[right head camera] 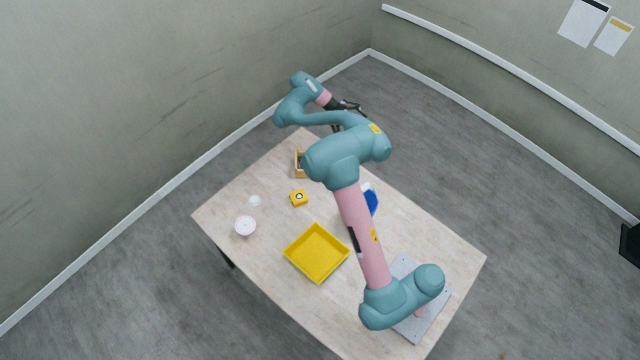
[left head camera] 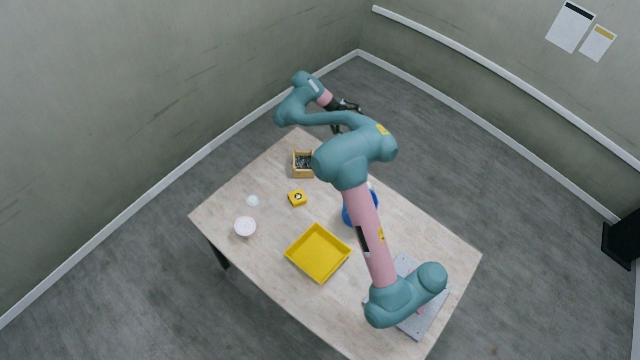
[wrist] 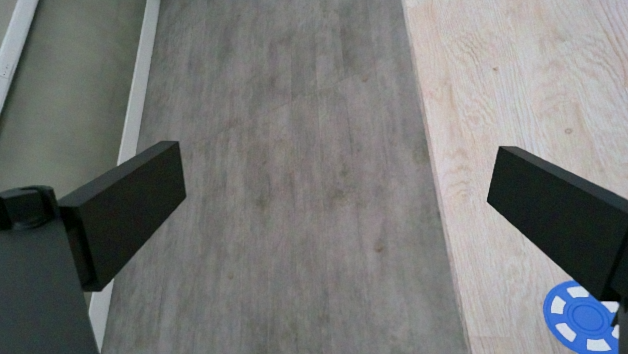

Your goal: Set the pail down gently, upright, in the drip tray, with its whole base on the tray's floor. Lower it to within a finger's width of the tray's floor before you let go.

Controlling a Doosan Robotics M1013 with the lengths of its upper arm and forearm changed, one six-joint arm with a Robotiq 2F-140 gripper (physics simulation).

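Observation:
The yellow drip tray (left head camera: 318, 254) (right head camera: 316, 254) lies flat on the table with its inside bare. A blue thing with a white part (left head camera: 349, 216) (right head camera: 371, 202) stands behind the arm's pink link; it may be the pail, but the arm hides much of it and I cannot tell its full shape. My gripper (left head camera: 350, 121) (right head camera: 351, 122) (wrist: 336, 172) is open and empty, beyond the far table edge in both head views, well away from the tray and the blue thing. The wrist view shows floor between its widely spread fingers.
A wooden box of small metal parts (left head camera: 303, 162) (right head camera: 300, 165) stands near the far corner. A yellow tape measure (left head camera: 297, 198) (right head camera: 299, 198), a small clear disc (left head camera: 252, 200) (right head camera: 254, 200) and a white tub (left head camera: 245, 226) (right head camera: 245, 225) stand left. A blue-white chip (wrist: 584, 316) lies on the table.

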